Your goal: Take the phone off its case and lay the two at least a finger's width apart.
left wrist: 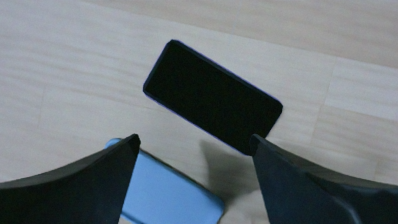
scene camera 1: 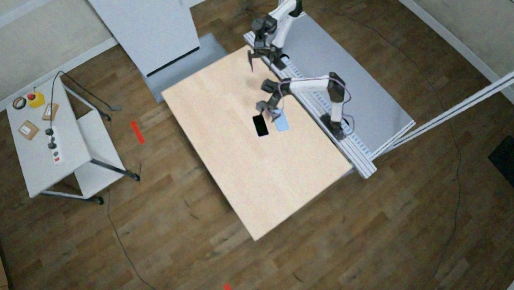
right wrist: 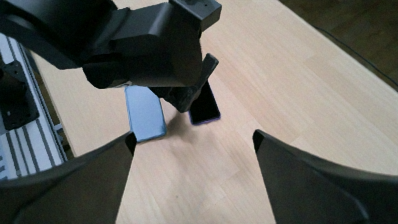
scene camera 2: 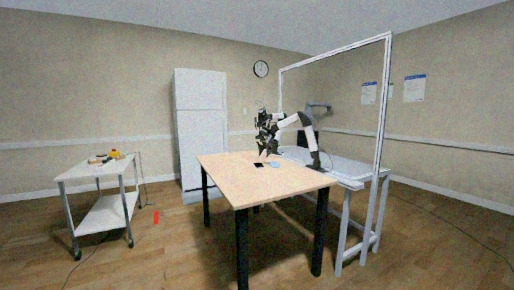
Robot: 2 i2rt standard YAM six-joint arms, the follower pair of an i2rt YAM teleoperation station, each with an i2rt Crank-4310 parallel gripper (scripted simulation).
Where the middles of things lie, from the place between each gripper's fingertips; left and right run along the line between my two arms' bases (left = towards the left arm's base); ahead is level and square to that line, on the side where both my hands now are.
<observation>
Now: the black phone (left wrist: 219, 102) 4 cm ahead of my left hand, 1 cm to the right of it and 8 cm below it.
I see the black phone 270 mm below my right hand, 160 mm to the left of it and 110 mm ahead of it.
</observation>
